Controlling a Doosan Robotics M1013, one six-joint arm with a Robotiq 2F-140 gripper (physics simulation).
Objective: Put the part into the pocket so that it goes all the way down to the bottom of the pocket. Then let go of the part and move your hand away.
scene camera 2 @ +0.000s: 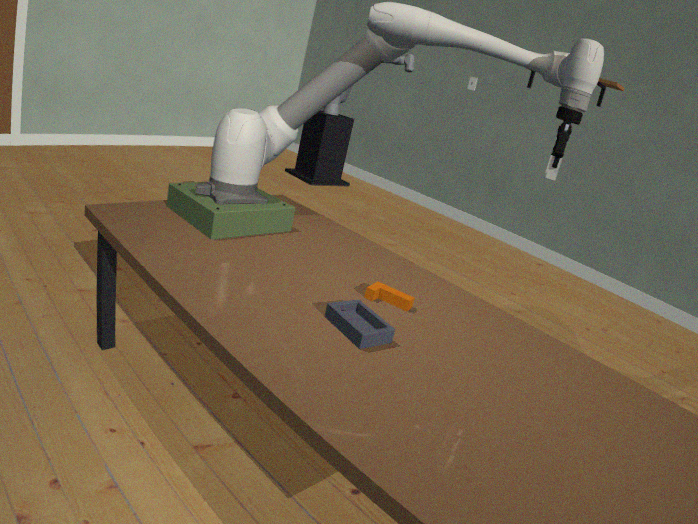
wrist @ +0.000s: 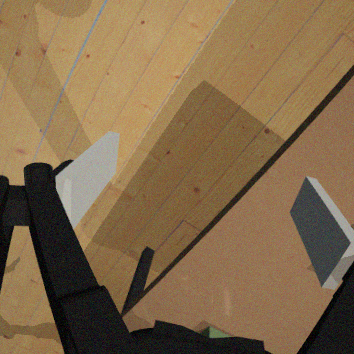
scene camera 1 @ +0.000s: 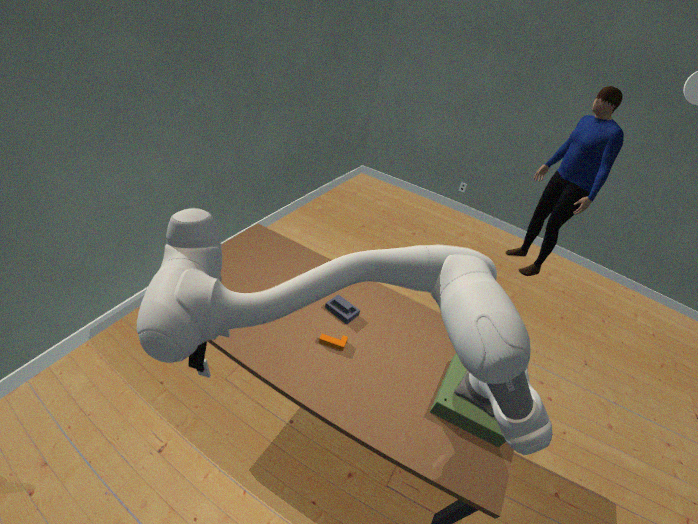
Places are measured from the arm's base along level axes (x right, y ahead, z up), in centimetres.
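Pixels of known places: gripper, between the fingertips: [scene camera 2: 549,176] [wrist: 208,173] [scene camera 1: 215,354]; arm's base, origin of its link: [scene camera 2: 231,195] [scene camera 1: 480,389].
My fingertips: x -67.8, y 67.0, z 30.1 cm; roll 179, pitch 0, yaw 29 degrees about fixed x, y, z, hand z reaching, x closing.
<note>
For each thing: its top centre in the pictures, then the offset to it from my fingertips. Level surfaces: height alone.
- orange L-shaped part, centre of its top: [scene camera 2: 390,292] [scene camera 1: 333,337] dx +52.9, dy -4.9, dz -35.2 cm
- grey-blue block with the pocket, centre of its top: [scene camera 2: 361,315] [scene camera 1: 343,306] dx +70.1, dy +3.4, dz -34.6 cm
- brown table, height of its surface: dz -38.2 cm
The orange L-shaped part [scene camera 1: 331,341] [scene camera 2: 397,297] lies on the brown table, beside the grey-blue block with the pocket [scene camera 1: 337,314] [scene camera 2: 345,327] and apart from it. The pocket is open at the top, and no part shows in it. My gripper [scene camera 1: 200,363] [scene camera 2: 553,166] [wrist: 208,173] is open and empty, high up and well away from both. In the wrist view its pads stand wide apart, with the floor and the table edge below. In scene camera 1 the arm hides most of it. The part and the pocket do not show in the wrist view.
The brown table [scene camera 1: 389,366] [scene camera 2: 507,394] [wrist: 250,250] carries the green base [scene camera 1: 465,420] [scene camera 2: 250,221] [wrist: 217,332] of the arm. A person in blue [scene camera 1: 589,149] stands beyond the table. A black pedestal [scene camera 2: 324,149] and a wall shelf [scene camera 2: 611,84] are in the background.
</note>
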